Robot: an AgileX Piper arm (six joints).
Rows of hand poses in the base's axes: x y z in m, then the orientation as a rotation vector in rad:
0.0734 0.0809 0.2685 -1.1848 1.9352 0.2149
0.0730 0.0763 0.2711 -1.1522 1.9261 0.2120
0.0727 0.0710 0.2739 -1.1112 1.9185 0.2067
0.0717 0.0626 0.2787 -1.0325 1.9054 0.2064
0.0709 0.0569 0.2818 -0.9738 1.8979 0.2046
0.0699 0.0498 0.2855 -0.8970 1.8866 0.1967
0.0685 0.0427 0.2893 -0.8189 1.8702 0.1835
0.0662 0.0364 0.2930 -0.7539 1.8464 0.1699
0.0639 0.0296 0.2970 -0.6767 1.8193 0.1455
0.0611 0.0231 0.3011 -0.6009 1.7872 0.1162
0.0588 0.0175 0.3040 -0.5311 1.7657 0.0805
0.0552 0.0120 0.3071 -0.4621 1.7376 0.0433
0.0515 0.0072 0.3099 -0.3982 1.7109 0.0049
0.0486 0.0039 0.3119 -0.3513 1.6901 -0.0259
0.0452 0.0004 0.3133 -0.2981 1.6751 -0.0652
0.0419 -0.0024 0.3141 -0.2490 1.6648 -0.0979
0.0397 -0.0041 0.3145 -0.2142 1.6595 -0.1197
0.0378 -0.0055 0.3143 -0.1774 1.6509 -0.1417
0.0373 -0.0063 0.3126 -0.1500 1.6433 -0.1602
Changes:
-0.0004 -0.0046 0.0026 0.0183 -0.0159 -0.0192
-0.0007 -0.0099 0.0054 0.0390 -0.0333 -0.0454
-0.0017 -0.0183 0.0102 0.0837 -0.0601 -0.0935
-0.0025 -0.0240 0.0133 0.1151 -0.0781 -0.1311
-0.0035 -0.0311 0.0170 0.1531 -0.1042 -0.1824
-0.0049 -0.0382 0.0208 0.1903 -0.1360 -0.2358
-0.0072 -0.0445 0.0245 0.2233 -0.1713 -0.2789
-0.0095 -0.0513 0.0285 0.2565 -0.2149 -0.3343
-0.0123 -0.0578 0.0326 0.2873 -0.2639 -0.3901
-0.0146 -0.0634 0.0355 0.3062 -0.3049 -0.4480
-0.0182 -0.0689 0.0386 0.3256 -0.3513 -0.5050
-0.0219 -0.0737 0.0414 0.3403 -0.3958 -0.5600
-0.0248 -0.0770 0.0434 0.3493 -0.4300 -0.6016
-0.0282 -0.0805 0.0448 0.3522 -0.4624 -0.6533
-0.0315 -0.0833 0.0456 0.3554 -0.4869 -0.7011
-0.0337 -0.0850 0.0460 0.3575 -0.5014 -0.7352
-0.0356 -0.0864 0.0458 0.3614 -0.5187 -0.7702
-0.0361 -0.0872 0.0441 0.3630 -0.5333 -0.7970

